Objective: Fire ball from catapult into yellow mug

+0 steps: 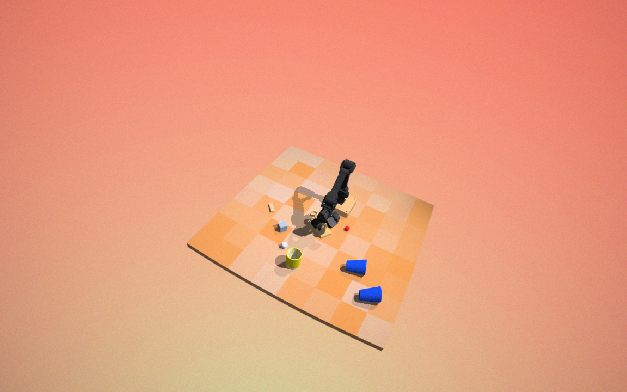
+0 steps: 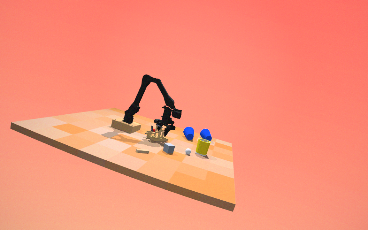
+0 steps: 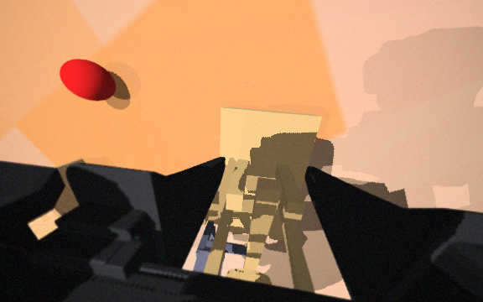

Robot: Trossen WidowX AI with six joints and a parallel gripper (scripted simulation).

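The catapult frame lies 20 mm behind my gripper tip, 40 mm to the right of it and 50 mm above it. From my gripper tip the other things lie so: wooden catapult: 50 mm behind, 60 mm to the right, 20 mm above; then red ball: 120 mm behind, 120 mm to the left, 20 mm below; then grey cube: 140 mm ahead, 220 mm to the right, 10 mm below.
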